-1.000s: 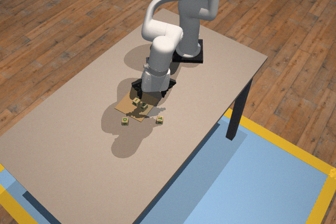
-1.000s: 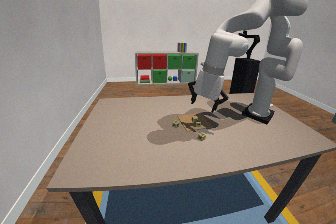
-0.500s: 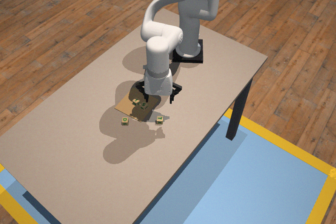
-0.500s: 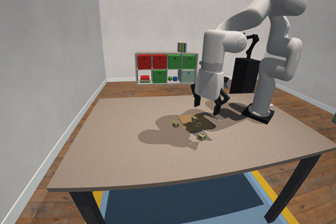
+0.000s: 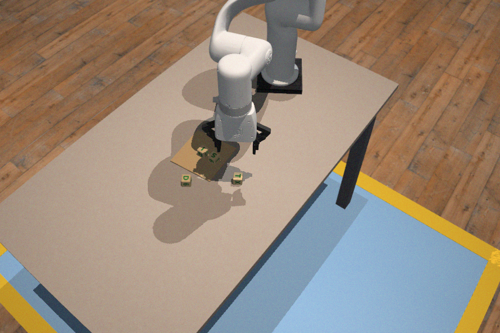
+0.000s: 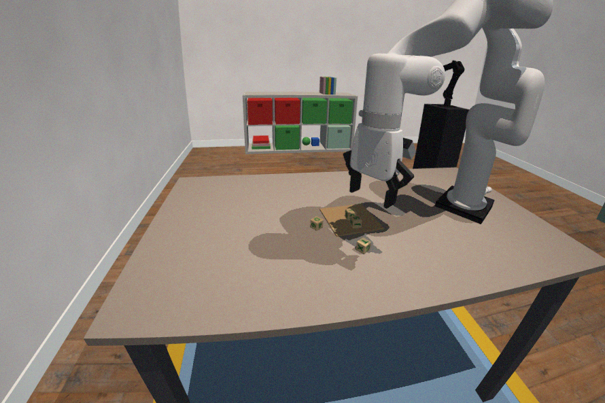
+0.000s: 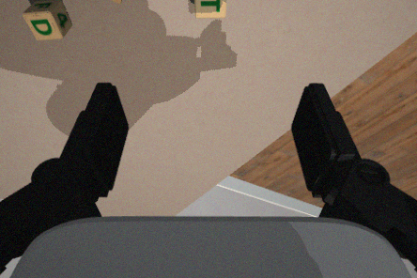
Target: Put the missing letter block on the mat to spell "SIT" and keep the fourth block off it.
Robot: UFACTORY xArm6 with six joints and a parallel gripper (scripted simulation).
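My gripper is now 14 cm above the T block. Also, from my hand: I block: 4 cm behind, 13 cm to the right, 14 cm below; S block: 3 cm behind, 9 cm to the right, 14 cm below; D block: 7 cm ahead, 12 cm to the right, 14 cm below.
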